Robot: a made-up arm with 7 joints. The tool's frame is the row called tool. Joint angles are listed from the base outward. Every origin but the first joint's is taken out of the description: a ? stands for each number. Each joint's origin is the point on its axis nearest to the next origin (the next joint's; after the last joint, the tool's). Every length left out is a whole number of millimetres.
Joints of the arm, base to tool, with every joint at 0 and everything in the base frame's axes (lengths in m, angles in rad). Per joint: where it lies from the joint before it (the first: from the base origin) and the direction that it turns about. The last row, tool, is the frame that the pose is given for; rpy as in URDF.
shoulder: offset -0.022 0.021 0.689 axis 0 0 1
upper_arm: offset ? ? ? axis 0 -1 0
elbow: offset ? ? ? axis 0 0 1
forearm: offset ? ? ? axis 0 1 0
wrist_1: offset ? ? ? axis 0 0 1
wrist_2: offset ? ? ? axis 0 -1 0
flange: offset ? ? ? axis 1 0 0
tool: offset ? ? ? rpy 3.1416 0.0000 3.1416
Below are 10 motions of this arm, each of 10 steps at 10 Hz.
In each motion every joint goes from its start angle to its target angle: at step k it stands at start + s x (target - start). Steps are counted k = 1, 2, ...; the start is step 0. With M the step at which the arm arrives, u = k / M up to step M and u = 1 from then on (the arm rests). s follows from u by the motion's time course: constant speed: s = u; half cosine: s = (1 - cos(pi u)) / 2; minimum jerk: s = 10 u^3 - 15 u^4 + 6 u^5.
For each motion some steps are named. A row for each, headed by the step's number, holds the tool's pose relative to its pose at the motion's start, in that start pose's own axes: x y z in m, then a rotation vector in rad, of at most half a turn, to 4 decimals.
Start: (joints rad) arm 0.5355 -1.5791 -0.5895 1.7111 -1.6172 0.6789 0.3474
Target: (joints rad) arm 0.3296 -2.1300 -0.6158 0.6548 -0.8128 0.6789 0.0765
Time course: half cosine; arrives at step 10
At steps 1, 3, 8, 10:
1: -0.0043 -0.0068 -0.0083 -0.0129 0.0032 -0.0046
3: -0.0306 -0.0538 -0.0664 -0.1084 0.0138 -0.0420
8: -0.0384 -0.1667 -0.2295 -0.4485 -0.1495 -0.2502
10: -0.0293 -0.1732 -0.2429 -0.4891 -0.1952 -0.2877

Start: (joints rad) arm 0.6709 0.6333 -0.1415 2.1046 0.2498 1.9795 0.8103
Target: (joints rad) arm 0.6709 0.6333 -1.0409 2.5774 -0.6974 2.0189 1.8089
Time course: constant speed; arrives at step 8
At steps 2, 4, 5, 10:
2: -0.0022 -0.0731 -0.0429 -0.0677 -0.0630 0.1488
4: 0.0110 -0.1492 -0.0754 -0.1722 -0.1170 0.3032
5: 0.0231 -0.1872 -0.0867 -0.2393 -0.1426 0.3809
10: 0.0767 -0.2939 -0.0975 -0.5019 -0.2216 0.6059

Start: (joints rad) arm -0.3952 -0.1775 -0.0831 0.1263 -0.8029 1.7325 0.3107
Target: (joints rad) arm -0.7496 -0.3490 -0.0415 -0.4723 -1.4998 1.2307 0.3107
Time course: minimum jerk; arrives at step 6
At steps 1, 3, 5, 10:
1: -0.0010 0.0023 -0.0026 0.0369 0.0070 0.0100
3: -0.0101 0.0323 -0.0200 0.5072 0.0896 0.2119
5: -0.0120 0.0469 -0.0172 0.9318 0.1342 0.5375
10: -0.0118 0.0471 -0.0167 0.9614 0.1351 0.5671

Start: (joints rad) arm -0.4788 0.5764 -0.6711 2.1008 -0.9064 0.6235 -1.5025
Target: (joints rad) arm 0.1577 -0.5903 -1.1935 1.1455 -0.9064 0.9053 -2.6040
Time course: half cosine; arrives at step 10
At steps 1, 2, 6, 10:
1: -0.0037 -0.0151 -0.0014 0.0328 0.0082 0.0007
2: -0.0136 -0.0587 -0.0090 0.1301 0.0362 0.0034
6: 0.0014 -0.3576 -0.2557 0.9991 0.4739 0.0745
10: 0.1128 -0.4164 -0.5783 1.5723 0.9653 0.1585

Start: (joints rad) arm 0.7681 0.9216 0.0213 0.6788 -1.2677 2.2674 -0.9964
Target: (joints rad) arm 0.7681 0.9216 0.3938 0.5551 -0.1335 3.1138 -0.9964
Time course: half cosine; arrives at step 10
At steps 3, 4, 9, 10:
3: 0.0216 -0.0293 0.0243 -0.2059 0.0536 0.3052
4: 0.0375 -0.0401 0.0379 -0.3303 0.1062 0.5176
9: 0.0803 -0.0386 0.0459 -0.7307 0.5574 1.4654
10: 0.0803 -0.0385 0.0445 -0.7403 0.5833 1.4994

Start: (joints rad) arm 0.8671 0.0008 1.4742 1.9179 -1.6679 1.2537 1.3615
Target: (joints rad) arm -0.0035 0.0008 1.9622 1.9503 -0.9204 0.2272 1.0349
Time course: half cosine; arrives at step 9
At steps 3, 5, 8, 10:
3: -0.0684 -0.0451 -0.0135 -0.1147 0.1850 0.3090
5: -0.1514 -0.1320 -0.0013 -0.2550 0.5252 0.6709
8: -0.2132 -0.2431 0.0587 -0.4113 1.0217 0.9617
10: -0.2162 -0.2514 0.0653 -0.4240 1.0650 0.9774

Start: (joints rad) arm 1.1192 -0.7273 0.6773 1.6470 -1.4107 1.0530 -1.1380
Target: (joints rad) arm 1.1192 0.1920 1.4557 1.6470 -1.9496 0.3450 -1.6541
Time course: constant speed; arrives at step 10
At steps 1, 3, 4, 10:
1: 0.0832 -0.0336 -0.0164 0.1226 0.0998 0.0548
3: 0.2496 -0.0762 -0.0734 0.3536 0.3323 0.1475
4: 0.3298 -0.0849 -0.1134 0.4595 0.4634 0.1852
10: 0.6899 0.0303 -0.4745 0.8858 1.3950 0.3097

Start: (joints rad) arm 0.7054 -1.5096 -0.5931 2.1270 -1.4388 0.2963 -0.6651
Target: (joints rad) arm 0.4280 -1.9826 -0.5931 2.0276 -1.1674 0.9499 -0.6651
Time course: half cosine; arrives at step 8
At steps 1, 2, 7, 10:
1: -0.0011 -0.0021 -0.0112 0.0130 -0.0256 0.0021
2: -0.0039 -0.0071 -0.0432 0.0484 -0.0990 0.0070
7: -0.0036 0.0037 -0.2783 0.2279 -0.6717 -0.0007
10: -0.0026 0.0062 -0.2887 0.2325 -0.6987 -0.0029

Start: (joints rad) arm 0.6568 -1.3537 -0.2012 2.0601 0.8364 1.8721 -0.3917
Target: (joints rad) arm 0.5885 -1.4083 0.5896 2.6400 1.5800 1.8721 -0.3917
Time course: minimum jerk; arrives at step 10
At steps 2, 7, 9, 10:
2: 0.0016 0.0048 0.0269 -0.0226 0.0545 -0.0132
7: 0.1450 -0.0221 0.3247 -0.1209 0.7483 0.0060
9: 0.1857 -0.0521 0.3589 -0.0949 0.8584 0.0466
10: 0.1879 -0.0540 0.3605 -0.0930 0.8640 0.0491

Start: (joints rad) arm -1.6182 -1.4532 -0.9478 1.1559 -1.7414 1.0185 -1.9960
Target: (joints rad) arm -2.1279 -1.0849 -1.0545 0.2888 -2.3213 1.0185 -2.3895
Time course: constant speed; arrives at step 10
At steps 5, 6, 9, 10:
5: -0.1863 0.2758 -0.0642 0.1687 0.0468 -0.4284
6: -0.2136 0.3348 -0.0930 0.2240 0.0293 -0.5271
9: -0.2652 0.5110 -0.2011 0.4332 -0.0760 -0.8295
10: -0.2711 0.5679 -0.2417 0.5167 -0.1279 -0.9292

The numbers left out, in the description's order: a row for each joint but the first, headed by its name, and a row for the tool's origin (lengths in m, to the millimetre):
upper_arm: -0.001 -0.106 0.000
elbow: 0.007 0.000 0.538
forearm: 0.001 0.094 0.000
wrist_1: -0.019 0.000 0.505
wrist_2: -0.024 -0.054 0.000
flange: -0.010 0.000 0.117
tool: 0.000 0.015 0.026

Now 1 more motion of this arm.
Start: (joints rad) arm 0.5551 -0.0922 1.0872 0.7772 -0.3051 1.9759 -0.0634
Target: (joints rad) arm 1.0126 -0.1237 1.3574 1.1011 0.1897 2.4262 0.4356
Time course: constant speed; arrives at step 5
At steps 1, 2, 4, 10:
1: 0.0143 0.0131 0.0278 -0.3322 -0.0434 -0.0201
2: 0.0309 0.0340 0.0555 -0.6601 -0.0728 -0.0285
4: 0.0749 0.0983 0.1003 -1.2948 -0.0876 -0.0057
10: 0.1041 0.1388 0.1126 -1.5968 -0.0715 0.0289

